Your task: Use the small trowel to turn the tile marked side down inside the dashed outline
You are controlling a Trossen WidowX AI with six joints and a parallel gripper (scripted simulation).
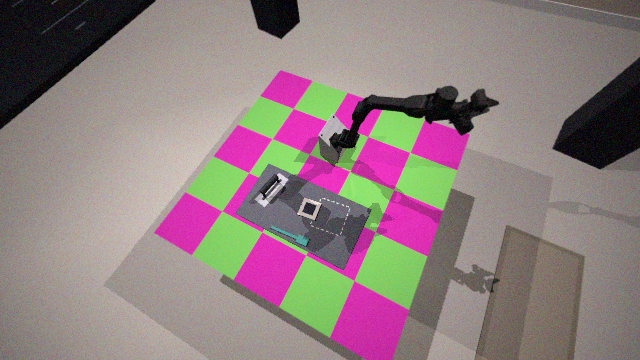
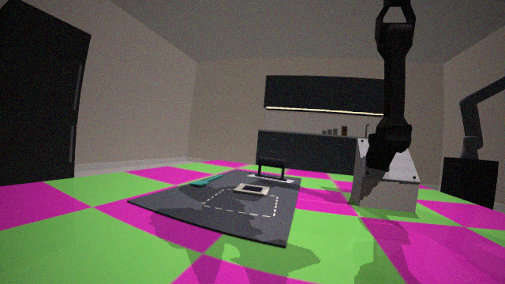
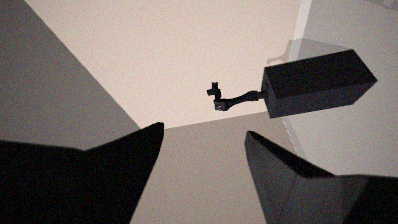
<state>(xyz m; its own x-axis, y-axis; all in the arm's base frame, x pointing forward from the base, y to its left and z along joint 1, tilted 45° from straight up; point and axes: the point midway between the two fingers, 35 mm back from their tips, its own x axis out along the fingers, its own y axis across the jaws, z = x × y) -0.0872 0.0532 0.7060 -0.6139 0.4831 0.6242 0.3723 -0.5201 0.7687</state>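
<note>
Now: the small trowel 570 mm ahead of my gripper tip, 720 mm to the right of it and 550 mm below it. Also, from my gripper tip: tile: 530 mm ahead, 480 mm to the right, 580 mm below; then teal flat tool: 690 mm ahead, 460 mm to the right, 580 mm below; then grey mat: 560 mm ahead, 500 mm to the right, 610 mm below.
</note>
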